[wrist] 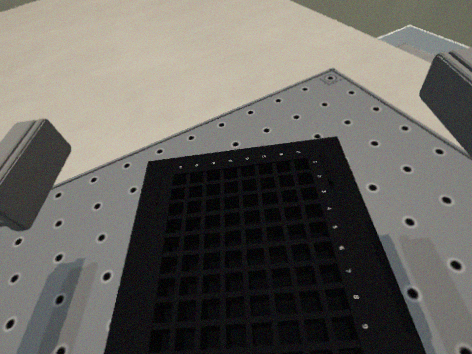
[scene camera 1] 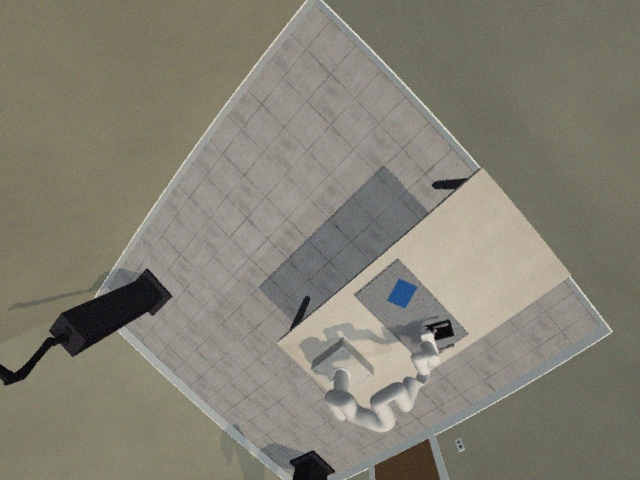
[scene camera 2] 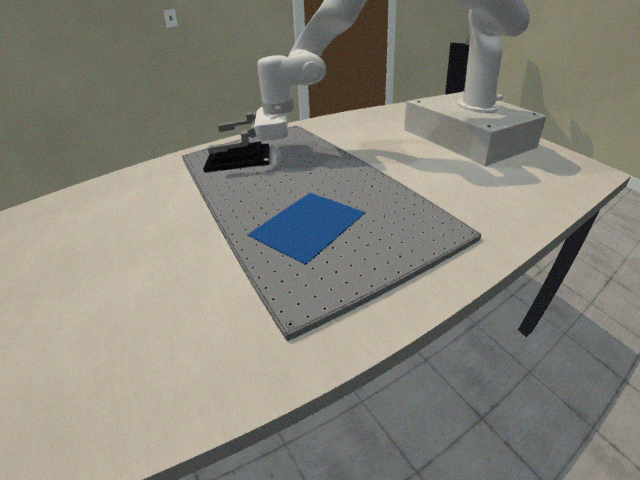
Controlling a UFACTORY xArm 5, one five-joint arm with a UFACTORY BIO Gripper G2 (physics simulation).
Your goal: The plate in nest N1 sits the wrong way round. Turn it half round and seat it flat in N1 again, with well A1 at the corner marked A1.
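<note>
The black well plate [scene camera 1: 443, 329] [scene camera 2: 240, 151] [wrist: 255, 234] lies in the black nest N1 [scene camera 2: 235, 166] [wrist: 131, 295] at the far end of the board. In the wrist view its letters run along the far short edge and its numbers down the right side, with well A1 at the far right. A small white spot, likely the nest's A1 tag, shows at the nest's near right corner in scene camera 2; the tag does not show in the wrist view. My gripper [scene camera 1: 442, 333] [scene camera 2: 219, 138] [wrist: 244, 137] is open and empty above the plate, its fingers wide of the long sides. Black on black hides the seating detail.
The grey perforated board [scene camera 1: 372, 294] [scene camera 2: 403, 206] [wrist: 295, 127] carries a flat blue pad [scene camera 1: 402, 293] [scene camera 2: 308, 227] nearer its other end. The arm's grey base block [scene camera 1: 351, 356] [scene camera 2: 465, 129] stands on the table [scene camera 1: 496, 242] [scene camera 2: 129, 310] [wrist: 165, 65].
</note>
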